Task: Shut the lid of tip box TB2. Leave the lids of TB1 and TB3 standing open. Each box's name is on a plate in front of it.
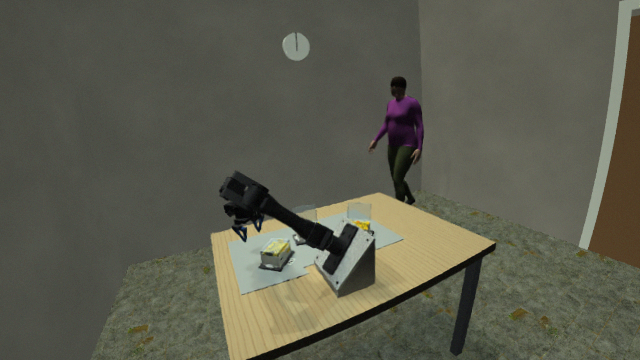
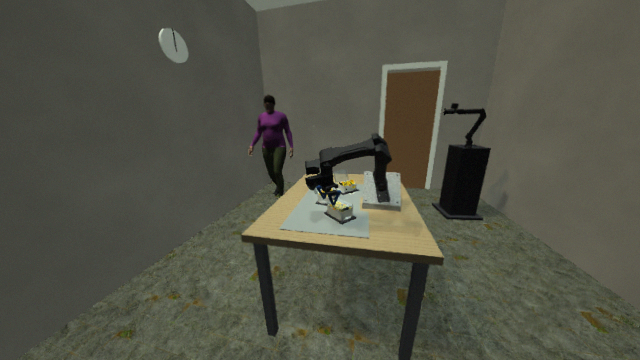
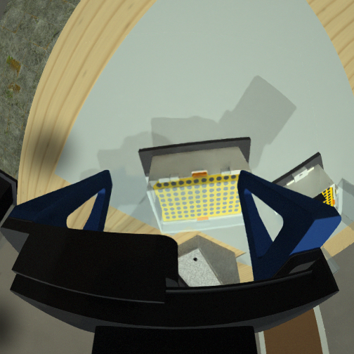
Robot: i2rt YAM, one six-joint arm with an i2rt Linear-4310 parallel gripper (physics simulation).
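Frame: origin at the arm's base, x ahead, y left, z up, level; millimetres.
Where they show: gripper, fingertip midpoint: [image 1: 252,236] [image 2: 328,201]; arm's base, origin of the base link: [image 1: 341,248] [image 2: 381,187].
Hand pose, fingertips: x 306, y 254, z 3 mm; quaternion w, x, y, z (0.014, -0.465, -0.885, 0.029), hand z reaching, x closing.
Observation:
Each offset is from my fingertips to the top centre of the thing. "*": to the spot under its first point. Level surfaces: height alone.
The nearest tip box @(dx -62, dy -87, dz -43 mm) [image 1: 276,253] [image 2: 340,212] [image 3: 200,201] holds a yellow rack; no lid stands upright on it, and a clear cover seems to lie over the rack. The middle box @(dx +27, dy -288, dz -54 mm) [image 1: 299,240] [image 2: 321,199] has its clear lid @(* dx +107, dy -320, dz -17 mm) [image 1: 306,213] standing open. The far box @(dx -100, dy -480, dz -54 mm) [image 1: 361,226] [image 2: 348,186] has its clear lid [image 1: 359,211] [image 2: 341,176] standing open. No name plate can be read, so I cannot tell which box is TB1, TB2 or TB3. My gripper [image 1: 251,234] [image 2: 329,197] [image 3: 174,177] is open and empty, above the mat by the nearest box.
The boxes stand on a grey mat @(dz -120 mm) [image 1: 245,277] [image 2: 305,222] [image 3: 200,60] on a wooden table @(dz -123 mm) [image 1: 430,240] [image 2: 265,227] [image 3: 55,95]. The arm's metal base [image 1: 357,270] [image 2: 374,189] [image 3: 200,267] stands beside the mat. A person in purple [image 1: 404,122] [image 2: 273,127] is beyond the table.

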